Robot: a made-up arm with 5 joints.
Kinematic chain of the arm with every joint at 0, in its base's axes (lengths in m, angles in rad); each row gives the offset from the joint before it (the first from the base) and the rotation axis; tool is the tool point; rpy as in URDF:
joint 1: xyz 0 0 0.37 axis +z
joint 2: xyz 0 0 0 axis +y
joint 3: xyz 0.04 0 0.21 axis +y
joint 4: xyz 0.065 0 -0.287 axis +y
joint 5: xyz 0.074 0 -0.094 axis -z
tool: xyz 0 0 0 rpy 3.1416 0 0
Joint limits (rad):
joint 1: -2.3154..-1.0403
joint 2: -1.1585..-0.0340
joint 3: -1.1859..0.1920
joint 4: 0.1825..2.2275
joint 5: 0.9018..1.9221
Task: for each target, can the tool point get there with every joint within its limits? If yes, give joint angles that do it. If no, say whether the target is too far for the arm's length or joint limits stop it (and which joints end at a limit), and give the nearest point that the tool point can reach.
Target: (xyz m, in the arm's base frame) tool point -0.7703 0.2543 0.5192
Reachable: no: too far | nearest point -0.2270 -0.2464 0.5192 | short by 0.739 m
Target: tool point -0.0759 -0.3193 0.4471
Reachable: yes | joints -1.8042 -0.2303 -1.0319 1.5520 1.4345
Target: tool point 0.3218 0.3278 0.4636
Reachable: no: joint limits stop it (at a limit: joint 1, joint 2, joint 3, joint 4) | nearest point 0.0450 0.0489 0.3052 | short by 0.424 m
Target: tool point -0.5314 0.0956 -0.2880
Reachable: no: too far | nearest point -0.1018 -0.1104 0.1843 | short by 0.671 m
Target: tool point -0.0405 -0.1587 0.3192
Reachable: yes | joints -1.8208 -0.7911 -0.1821 1.5468 1.3379
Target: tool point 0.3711 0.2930 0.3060
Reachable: no: joint limits stop it (at a limit: joint 1, joint 2, joint 3) | nearest point 0.0459 0.0498 0.2918 | short by 0.406 m
